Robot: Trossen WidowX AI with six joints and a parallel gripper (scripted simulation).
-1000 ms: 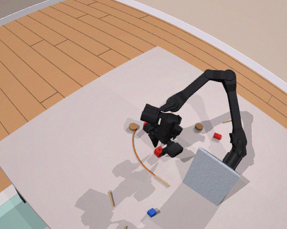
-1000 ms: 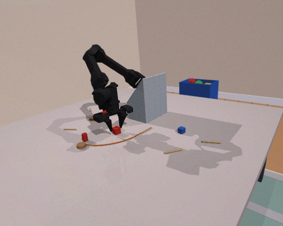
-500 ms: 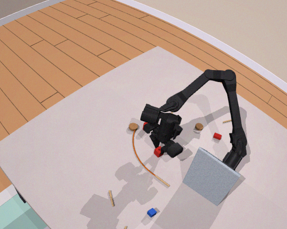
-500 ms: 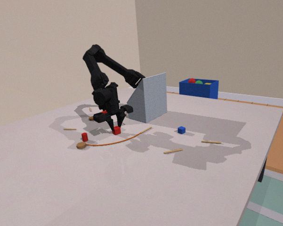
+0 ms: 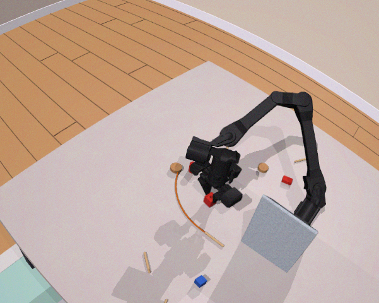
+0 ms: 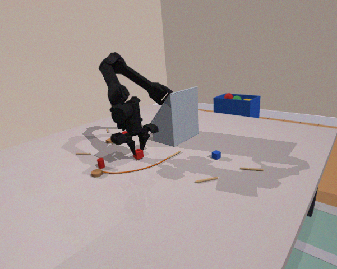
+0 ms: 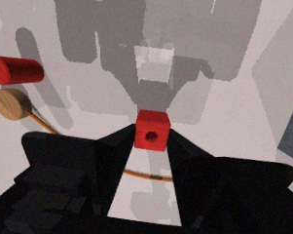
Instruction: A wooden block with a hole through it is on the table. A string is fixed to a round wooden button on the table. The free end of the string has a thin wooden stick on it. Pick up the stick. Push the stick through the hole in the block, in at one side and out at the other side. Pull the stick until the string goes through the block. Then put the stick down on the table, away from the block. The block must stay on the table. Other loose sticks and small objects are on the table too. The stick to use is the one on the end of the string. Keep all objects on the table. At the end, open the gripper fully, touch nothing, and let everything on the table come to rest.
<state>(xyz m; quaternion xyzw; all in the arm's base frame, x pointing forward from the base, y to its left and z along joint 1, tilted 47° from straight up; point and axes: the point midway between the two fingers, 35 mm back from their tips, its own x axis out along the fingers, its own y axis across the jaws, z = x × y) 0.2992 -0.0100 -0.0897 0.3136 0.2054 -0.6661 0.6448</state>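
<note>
My gripper tip is 100 mm to the right of the thin wooden stick, 90 mm past it and 20 mm above it. Round my gripper tip: flat red piece (290 mm to the right, 140 mm behind, 20 mm below); red cylinder (130 mm ahead, 60 mm to the right, 10 mm below); blue cube (250 mm to the left, 180 mm behind, 10 mm below).
</note>
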